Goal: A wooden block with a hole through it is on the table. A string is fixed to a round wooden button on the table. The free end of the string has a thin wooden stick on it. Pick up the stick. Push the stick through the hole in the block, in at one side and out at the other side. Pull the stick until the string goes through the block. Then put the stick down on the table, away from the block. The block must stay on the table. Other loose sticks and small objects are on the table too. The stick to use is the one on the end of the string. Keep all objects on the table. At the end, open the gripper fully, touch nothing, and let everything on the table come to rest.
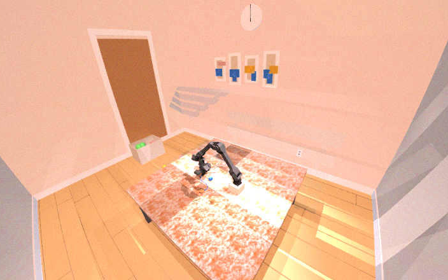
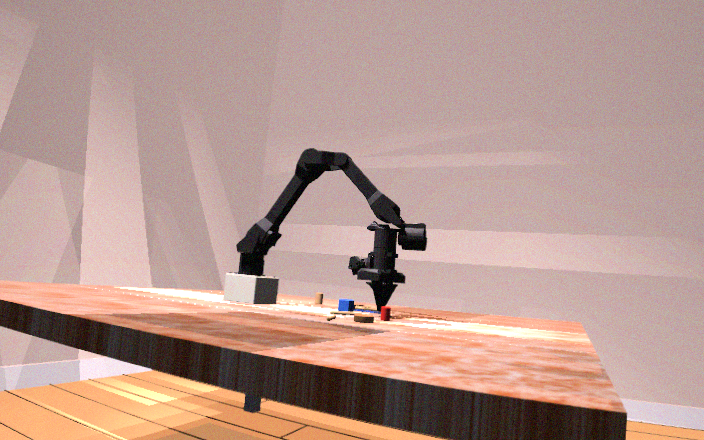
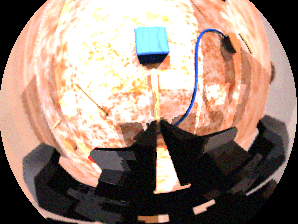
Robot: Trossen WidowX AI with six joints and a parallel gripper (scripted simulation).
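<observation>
The red cylinder lies 8 cm ahead of my gripper tip and 12 cm to the right of it. From my gripper tip the other things lie so: flat round wooden button (8 cm ahead, 22 cm to the right); round button (15 cm behind, 15 cm to the left); thin wooden stick (1 cm behind).
</observation>
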